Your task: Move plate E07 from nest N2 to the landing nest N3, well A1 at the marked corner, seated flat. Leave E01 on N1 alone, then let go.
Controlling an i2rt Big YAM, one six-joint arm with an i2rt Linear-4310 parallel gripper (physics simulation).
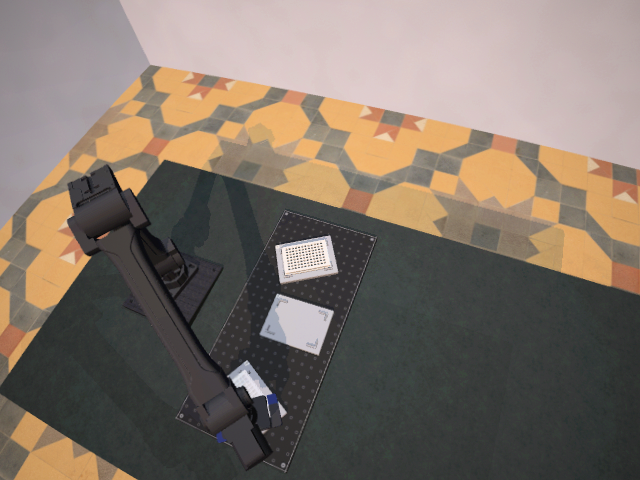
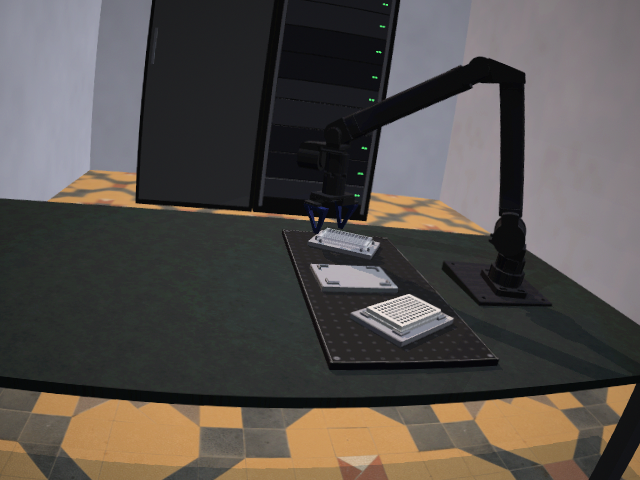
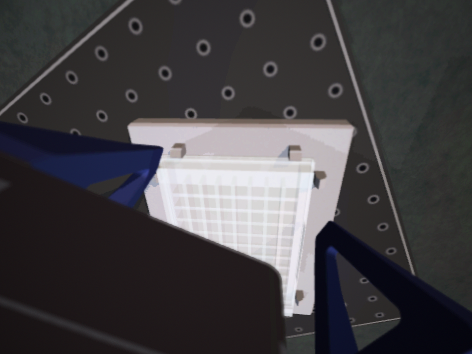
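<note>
A clear gridded well plate (image 1: 247, 383) (image 2: 345, 239) (image 3: 235, 205) sits on a pale nest (image 1: 246, 367) (image 2: 356, 251) (image 3: 240, 137) between small corner stops. My gripper (image 1: 246, 417) (image 2: 329, 229) (image 3: 244, 195) is open and empty, pointing down low over this plate, its blue fingers apart on opposite sides of it; the exact height is hard to judge. A bare pale nest (image 1: 299, 324) (image 2: 354, 277) with corner stops lies in the middle. An opaque white well plate (image 1: 306, 256) (image 2: 404, 310) sits on another nest (image 1: 310, 277) (image 2: 408, 336). No plate or nest labels, nor the A1 mark, are readable.
The nests stand on a black perforated board (image 1: 356, 253) (image 2: 341, 351) (image 3: 200, 70) on a dark green table (image 1: 439, 361) (image 2: 155, 310). My arm's base plate (image 1: 206, 273) (image 2: 465, 286) is beside the board. A dark rack cabinet (image 2: 206, 103) stands behind the table.
</note>
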